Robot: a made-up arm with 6 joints. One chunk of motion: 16 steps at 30 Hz.
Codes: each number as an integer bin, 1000 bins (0 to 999) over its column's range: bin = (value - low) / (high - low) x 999, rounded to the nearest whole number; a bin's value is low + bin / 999 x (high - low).
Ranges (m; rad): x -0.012..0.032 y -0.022..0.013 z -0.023..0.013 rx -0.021..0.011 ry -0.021..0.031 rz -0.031..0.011
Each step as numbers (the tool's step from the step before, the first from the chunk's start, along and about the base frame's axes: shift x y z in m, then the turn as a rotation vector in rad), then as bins.
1 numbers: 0.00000 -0.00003 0.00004 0.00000 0.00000 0.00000
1 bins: 272 627 639 656 403 737
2 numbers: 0.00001 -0.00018 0.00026 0.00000 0.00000 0.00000
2 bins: 273 623 645 656 403 737
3 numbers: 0.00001 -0.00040 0.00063 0.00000 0.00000 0.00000
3 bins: 273 617 656 656 403 737
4 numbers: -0.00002 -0.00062 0.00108 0.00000 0.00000 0.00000
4 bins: 272 610 668 656 403 737
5 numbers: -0.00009 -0.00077 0.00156 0.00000 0.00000 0.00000
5 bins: 270 606 682 656 403 737
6 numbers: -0.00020 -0.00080 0.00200 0.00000 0.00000 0.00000
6 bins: 268 605 694 656 403 737
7 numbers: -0.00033 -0.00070 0.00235 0.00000 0.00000 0.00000
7 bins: 265 608 703 656 403 737
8 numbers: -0.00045 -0.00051 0.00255 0.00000 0.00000 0.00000
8 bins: 262 613 709 656 403 737
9 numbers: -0.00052 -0.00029 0.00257 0.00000 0.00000 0.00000
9 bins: 261 620 710 656 403 737
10 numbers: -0.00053 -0.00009 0.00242 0.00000 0.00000 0.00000
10 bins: 260 625 705 656 403 737
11 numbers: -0.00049 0.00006 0.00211 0.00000 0.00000 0.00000
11 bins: 261 630 697 656 403 737
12 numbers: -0.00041 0.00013 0.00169 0.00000 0.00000 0.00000
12 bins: 263 632 685 656 403 737
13 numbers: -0.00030 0.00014 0.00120 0.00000 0.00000 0.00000
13 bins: 266 632 672 656 403 737
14 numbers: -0.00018 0.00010 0.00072 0.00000 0.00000 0.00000
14 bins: 268 631 658 656 403 737
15 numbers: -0.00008 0.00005 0.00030 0.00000 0.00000 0.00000
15 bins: 271 629 647 656 403 737
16 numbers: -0.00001 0.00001 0.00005 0.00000 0.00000 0.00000
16 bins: 272 628 640 656 403 737
